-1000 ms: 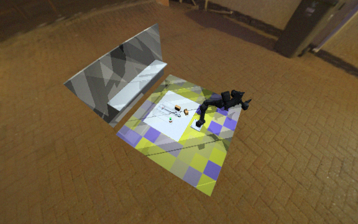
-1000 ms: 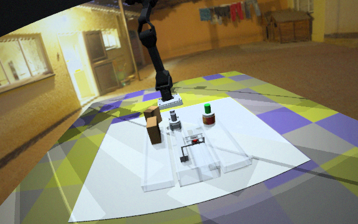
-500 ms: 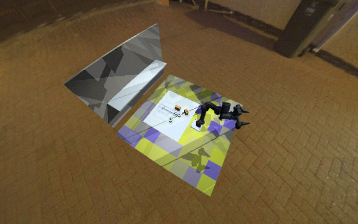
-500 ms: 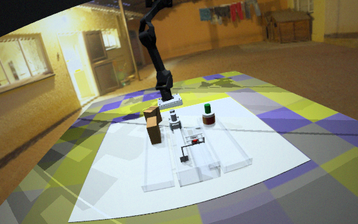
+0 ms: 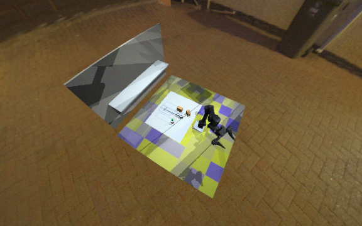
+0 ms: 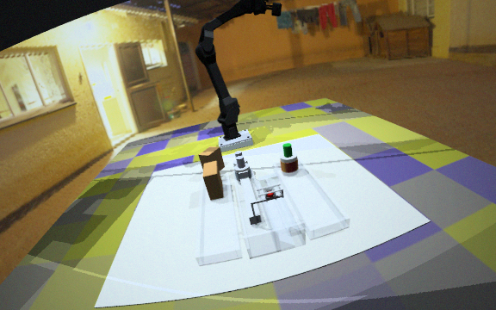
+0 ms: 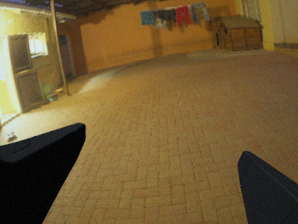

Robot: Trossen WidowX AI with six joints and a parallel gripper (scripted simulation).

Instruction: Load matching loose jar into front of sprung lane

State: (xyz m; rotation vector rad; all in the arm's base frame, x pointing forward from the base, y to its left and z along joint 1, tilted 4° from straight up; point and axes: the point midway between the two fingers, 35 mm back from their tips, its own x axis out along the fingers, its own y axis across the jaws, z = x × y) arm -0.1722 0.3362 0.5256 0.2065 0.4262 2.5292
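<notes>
Now: the tan box 570 mm ahead of my gripper tip, 510 mm below it and 470 mm to the right of it. From my gripper tip the other things lie so: pusher mechanism (670 mm ahead, 500 mm below, 380 mm to the right).
</notes>
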